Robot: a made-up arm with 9 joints. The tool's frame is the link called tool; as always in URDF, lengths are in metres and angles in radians. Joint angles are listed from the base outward. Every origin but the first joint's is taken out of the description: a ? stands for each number. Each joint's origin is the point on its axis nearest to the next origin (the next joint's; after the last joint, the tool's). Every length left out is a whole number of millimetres.
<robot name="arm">
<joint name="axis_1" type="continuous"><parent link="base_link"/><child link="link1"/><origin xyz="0 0.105 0.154" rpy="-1.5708 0 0"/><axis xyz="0 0 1"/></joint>
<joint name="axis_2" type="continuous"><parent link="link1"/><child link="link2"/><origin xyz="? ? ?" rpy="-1.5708 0 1.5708"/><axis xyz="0 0 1"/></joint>
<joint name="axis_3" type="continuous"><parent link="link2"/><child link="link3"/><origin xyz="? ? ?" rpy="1.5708 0 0"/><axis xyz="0 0 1"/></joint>
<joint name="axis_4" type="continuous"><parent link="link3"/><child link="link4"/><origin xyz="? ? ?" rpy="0 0 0"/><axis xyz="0 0 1"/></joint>
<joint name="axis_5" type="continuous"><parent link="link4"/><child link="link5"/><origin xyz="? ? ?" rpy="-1.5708 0 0"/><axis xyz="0 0 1"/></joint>
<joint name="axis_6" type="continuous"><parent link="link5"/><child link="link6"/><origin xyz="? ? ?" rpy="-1.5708 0 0"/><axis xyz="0 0 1"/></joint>
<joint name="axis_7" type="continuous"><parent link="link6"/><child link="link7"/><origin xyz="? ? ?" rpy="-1.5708 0 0"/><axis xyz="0 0 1"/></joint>
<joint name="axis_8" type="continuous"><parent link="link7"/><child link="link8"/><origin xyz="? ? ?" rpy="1.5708 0 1.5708"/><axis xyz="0 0 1"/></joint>
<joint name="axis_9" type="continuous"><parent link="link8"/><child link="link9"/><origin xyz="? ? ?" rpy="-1.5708 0 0"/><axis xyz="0 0 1"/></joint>
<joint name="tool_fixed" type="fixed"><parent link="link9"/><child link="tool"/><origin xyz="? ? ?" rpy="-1.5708 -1.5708 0"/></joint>
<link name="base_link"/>
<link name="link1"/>
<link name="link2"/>
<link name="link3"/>
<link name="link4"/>
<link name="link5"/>
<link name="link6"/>
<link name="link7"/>
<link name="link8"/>
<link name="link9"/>
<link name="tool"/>
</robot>
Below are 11 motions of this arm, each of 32 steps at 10 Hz.
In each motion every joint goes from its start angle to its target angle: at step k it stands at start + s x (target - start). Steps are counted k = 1, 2, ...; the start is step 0. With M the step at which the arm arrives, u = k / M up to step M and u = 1 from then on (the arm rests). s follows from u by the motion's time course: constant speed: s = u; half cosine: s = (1 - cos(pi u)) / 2; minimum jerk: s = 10 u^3 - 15 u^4 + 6 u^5.
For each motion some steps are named. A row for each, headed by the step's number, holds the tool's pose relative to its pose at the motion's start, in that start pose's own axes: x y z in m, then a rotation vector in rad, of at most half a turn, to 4 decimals.
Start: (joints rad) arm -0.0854 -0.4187 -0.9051 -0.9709 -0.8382 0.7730 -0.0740 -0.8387 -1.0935
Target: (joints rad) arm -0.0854 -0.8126 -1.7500 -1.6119 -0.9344 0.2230 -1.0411 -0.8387 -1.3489
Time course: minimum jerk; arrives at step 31
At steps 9, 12, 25, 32:
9: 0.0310 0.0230 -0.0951 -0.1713 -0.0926 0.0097
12: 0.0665 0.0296 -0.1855 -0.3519 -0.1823 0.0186
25: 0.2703 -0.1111 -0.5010 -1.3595 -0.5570 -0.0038
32: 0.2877 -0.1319 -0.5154 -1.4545 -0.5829 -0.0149

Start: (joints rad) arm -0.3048 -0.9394 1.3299 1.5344 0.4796 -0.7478 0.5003 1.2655 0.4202
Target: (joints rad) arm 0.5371 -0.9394 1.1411 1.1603 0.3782 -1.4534 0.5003 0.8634 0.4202
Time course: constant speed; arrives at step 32
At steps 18, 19, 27, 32:
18: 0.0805 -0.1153 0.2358 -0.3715 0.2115 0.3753
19: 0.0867 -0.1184 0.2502 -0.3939 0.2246 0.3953
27: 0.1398 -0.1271 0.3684 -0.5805 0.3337 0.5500
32: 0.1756 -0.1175 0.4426 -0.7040 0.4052 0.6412

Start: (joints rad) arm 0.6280 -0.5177 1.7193 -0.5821 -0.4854 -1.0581 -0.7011 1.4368 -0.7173
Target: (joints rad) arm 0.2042 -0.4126 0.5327 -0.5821 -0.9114 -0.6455 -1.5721 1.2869 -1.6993
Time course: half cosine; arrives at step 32
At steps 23, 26, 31, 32:
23: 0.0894 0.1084 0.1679 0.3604 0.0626 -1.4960
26: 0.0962 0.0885 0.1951 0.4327 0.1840 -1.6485
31: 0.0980 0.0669 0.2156 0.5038 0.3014 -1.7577
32: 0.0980 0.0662 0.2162 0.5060 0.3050 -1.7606

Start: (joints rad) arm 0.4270 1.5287 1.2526 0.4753 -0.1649 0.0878 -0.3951 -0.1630 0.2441
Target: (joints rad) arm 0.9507 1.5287 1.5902 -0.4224 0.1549 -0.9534 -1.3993 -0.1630 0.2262
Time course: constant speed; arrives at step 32
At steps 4, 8, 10, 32:
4: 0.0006 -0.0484 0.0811 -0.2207 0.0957 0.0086
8: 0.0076 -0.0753 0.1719 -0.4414 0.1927 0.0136
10: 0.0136 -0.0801 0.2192 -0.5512 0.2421 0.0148
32: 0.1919 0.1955 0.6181 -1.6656 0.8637 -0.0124

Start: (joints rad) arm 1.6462 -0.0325 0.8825 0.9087 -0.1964 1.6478 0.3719 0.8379 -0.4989
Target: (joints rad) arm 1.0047 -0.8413 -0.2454 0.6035 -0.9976 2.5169 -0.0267 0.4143 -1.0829
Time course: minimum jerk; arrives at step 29
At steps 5, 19, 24, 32:
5: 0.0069 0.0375 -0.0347 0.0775 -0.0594 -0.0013
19: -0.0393 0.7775 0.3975 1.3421 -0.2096 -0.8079
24: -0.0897 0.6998 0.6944 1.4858 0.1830 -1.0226
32: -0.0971 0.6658 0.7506 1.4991 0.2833 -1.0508

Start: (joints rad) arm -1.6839 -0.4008 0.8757 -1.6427 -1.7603 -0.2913 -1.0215 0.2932 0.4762
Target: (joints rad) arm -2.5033 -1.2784 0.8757 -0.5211 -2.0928 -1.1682 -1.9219 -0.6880 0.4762
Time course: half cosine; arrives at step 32
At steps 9, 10, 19, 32:
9: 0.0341 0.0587 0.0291 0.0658 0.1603 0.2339
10: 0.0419 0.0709 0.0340 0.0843 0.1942 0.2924
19: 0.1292 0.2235 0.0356 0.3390 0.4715 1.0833
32: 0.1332 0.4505 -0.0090 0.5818 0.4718 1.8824

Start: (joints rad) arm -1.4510 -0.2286 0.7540 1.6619 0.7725 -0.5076 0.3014 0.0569 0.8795
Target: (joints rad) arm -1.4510 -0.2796 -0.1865 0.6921 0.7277 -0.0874 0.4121 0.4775 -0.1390
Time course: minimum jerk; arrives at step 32
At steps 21, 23, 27, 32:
21: 0.5189 0.1695 -0.0590 0.1896 -1.6129 0.1260
23: 0.5540 0.2111 -0.0177 0.2711 -1.7672 0.0758
27: 0.5831 0.2636 0.0442 0.3971 -1.9446 0.0000
32: 0.5878 0.2776 0.0625 0.4358 -1.9889 -0.0225

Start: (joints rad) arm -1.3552 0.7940 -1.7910 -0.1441 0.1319 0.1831 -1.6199 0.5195 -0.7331
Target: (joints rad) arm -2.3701 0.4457 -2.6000 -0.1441 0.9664 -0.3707 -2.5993 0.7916 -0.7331
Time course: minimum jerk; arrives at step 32
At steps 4, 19, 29, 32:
4: 0.0018 0.0046 0.0019 -0.0369 -0.0023 -0.0283
19: 0.0206 0.1247 0.2317 -1.6886 0.1772 -0.7787
29: 0.0910 0.2689 0.4268 -2.4674 0.4800 -0.6194
32: 0.0941 0.2727 0.4309 -2.4823 0.4884 -0.6100

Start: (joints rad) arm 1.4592 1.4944 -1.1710 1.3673 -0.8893 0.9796 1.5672 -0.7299 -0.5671
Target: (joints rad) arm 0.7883 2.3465 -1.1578 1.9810 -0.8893 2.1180 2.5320 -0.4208 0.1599
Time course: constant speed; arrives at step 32
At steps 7, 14, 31, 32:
7: -0.0067 -0.2201 0.0353 0.1481 -0.0401 0.2457
14: 0.0353 -0.4192 0.1233 0.3210 0.0505 0.4981
31: 0.2458 -0.6724 0.5429 0.6674 0.8121 0.7615
32: 0.2600 -0.6730 0.5749 0.6783 0.8724 0.7479

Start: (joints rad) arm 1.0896 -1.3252 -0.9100 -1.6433 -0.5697 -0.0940 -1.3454 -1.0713 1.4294
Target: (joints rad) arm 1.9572 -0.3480 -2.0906 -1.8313 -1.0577 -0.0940 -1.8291 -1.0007 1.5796
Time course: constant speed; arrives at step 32
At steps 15, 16, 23, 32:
15: 0.0670 -0.1193 0.1130 -0.3959 -0.0539 0.5829
16: 0.0728 -0.1189 0.1193 -0.4052 -0.0580 0.6263
23: 0.1073 -0.0925 0.1533 -0.4061 -0.0926 0.9259
32: 0.1233 -0.0172 0.1813 -0.2515 -0.1634 1.2566

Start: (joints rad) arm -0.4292 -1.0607 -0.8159 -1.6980 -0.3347 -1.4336 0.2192 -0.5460 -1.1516
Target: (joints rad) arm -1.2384 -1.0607 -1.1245 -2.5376 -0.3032 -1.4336 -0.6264 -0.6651 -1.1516
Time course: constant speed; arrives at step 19
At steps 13, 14, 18, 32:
13: -0.0459 0.1017 -0.1216 -0.9434 -0.3715 -0.6611
14: -0.0418 0.1111 -0.1298 -1.0021 -0.3608 -0.7348
18: -0.0133 0.1507 -0.1575 -1.1950 -0.2556 -1.0488
32: -0.0030 0.1609 -0.1628 -1.2306 -0.2136 -1.1306

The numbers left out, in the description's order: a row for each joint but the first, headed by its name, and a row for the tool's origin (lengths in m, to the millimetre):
axis_2: 0.158 -0.046 0
axis_3: 0.102 -0.394 0
axis_4: -0.011 0.11 0
axis_5: 0.059 -0.181 0
axis_6: 0.114 0.106 0
axis_7: -0.05 -0.322 0
axis_8: 0.248 -0.111 0
axis_9: 0.109 -0.102 0
tool: -0.124 0.042 0

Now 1 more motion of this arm.
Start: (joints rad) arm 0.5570 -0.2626 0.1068 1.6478 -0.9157 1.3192 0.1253 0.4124 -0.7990
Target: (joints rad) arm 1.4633 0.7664 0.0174 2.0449 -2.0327 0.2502 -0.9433 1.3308 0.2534
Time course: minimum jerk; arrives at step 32
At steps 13, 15, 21, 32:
13: -0.0120 0.1162 0.0838 -0.3455 0.4506 -0.7906
15: 0.0117 0.1629 0.0895 -0.4435 0.5074 -1.0768
21: 0.1404 0.2343 0.0274 -0.6824 0.3860 -1.8220
32: 0.2349 0.1841 -0.0521 -0.7907 0.0810 -2.1678

